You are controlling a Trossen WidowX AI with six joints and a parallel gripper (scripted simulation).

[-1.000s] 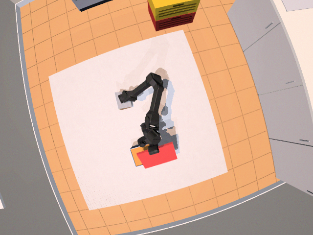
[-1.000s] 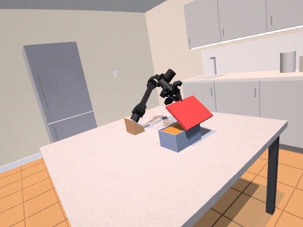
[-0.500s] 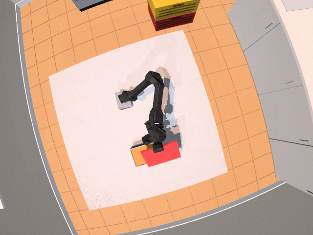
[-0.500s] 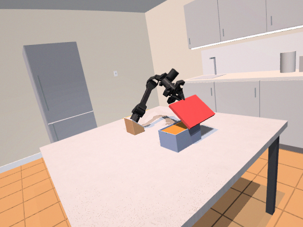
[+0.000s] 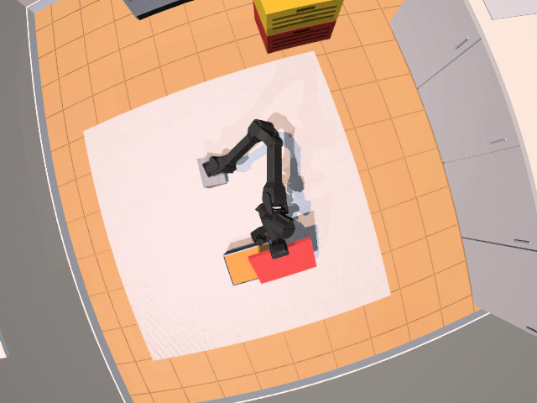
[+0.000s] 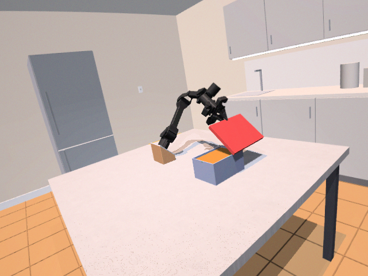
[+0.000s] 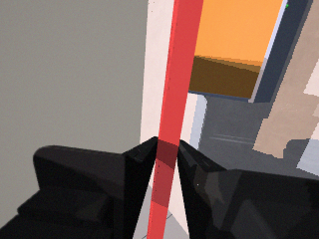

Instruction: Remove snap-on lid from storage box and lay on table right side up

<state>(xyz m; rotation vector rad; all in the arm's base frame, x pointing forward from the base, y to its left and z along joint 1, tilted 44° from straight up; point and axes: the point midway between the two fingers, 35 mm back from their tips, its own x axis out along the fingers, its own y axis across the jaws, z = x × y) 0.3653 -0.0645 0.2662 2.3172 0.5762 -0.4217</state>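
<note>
My gripper tip is 6 cm short of the red lid, 1 cm to the left of it and 5 cm above it. Round my gripper tip: blue-grey storage box (3 cm ahead, 15 cm to the right, 18 cm below).
</note>
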